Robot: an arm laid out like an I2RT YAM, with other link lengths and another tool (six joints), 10 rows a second.
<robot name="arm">
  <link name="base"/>
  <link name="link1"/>
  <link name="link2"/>
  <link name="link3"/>
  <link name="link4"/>
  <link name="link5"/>
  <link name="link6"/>
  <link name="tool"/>
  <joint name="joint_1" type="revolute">
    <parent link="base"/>
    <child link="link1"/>
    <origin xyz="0 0 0.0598" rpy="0 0 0"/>
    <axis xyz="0 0 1"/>
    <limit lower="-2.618" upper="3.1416"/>
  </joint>
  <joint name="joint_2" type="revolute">
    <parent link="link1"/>
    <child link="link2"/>
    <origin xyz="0.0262 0.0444 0.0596" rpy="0 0 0"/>
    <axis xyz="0 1 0"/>
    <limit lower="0" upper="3.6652"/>
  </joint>
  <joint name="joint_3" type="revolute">
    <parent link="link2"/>
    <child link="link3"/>
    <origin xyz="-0.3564 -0.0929 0" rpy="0 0 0"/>
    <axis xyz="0 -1 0"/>
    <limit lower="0" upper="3.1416"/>
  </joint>
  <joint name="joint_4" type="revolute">
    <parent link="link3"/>
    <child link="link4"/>
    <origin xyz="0.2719 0.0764 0.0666" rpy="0 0 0"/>
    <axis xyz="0 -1 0"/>
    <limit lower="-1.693" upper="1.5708"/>
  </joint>
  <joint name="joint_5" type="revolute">
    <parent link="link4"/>
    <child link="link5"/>
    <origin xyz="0.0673 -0.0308 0.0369" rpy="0 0 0"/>
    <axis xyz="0 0 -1"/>
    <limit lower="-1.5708" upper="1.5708"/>
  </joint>
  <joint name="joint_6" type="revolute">
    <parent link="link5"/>
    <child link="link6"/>
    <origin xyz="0.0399 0 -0.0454" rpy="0 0 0"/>
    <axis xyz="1 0 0"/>
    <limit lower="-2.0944" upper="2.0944"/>
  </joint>
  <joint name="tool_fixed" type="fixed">
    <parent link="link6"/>
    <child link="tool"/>
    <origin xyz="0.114 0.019 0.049" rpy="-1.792 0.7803 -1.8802"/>
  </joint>
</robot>
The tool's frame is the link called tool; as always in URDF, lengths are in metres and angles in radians.
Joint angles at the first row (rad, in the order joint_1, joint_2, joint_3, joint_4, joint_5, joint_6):
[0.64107 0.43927 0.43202 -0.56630 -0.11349 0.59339]
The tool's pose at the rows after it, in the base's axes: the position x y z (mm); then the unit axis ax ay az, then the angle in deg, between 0 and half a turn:
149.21 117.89 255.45 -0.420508 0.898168 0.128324 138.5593
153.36 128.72 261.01 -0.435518 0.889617 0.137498 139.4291
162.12 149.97 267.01 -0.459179 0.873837 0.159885 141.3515
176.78 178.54 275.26 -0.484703 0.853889 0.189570 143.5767
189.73 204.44 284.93 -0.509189 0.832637 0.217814 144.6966
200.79 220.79 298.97 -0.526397 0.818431 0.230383 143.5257
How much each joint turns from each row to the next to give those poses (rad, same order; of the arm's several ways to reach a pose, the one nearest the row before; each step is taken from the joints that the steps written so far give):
[0.00002 0.03665 0.02366 -0.00684 -0.01333 -0.00457]
[-0.00079 0.05377 0.01982 0.02251 -0.03589 -0.01642]
[-0.00002 0.10223 0.02710 0.05185 -0.07097 -0.01909]
[0.00004 0.13925 0.04387 0.07020 -0.08771 -0.01905]
[-0.00001 0.11517 0.04651 0.06065 -0.08163 -0.02174]
[0.00041 0.06678 0.04353 0.04615 -0.03775 -0.02059]

